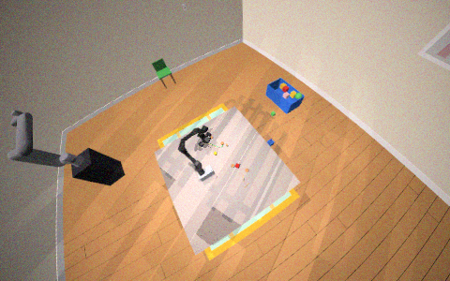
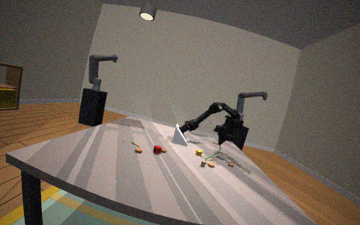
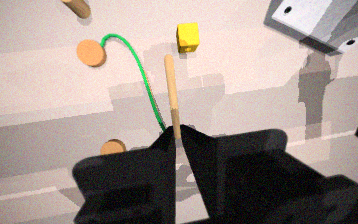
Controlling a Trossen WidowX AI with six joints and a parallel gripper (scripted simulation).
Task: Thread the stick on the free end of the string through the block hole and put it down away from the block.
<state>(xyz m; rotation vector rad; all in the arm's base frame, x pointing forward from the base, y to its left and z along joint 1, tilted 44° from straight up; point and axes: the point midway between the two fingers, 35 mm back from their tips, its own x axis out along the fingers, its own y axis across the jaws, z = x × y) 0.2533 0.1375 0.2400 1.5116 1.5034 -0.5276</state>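
Now: gripper tip 13 cm to the left of the yellow wooden block and 9 cm above it. Round my gripper tip: short wooden cylinder 18 cm ahead, 14 cm to the right, 9 cm below; then thin wooden stick 1 cm to the right; then round wooden button 15 cm ahead, 10 cm below, 7 cm to the right.
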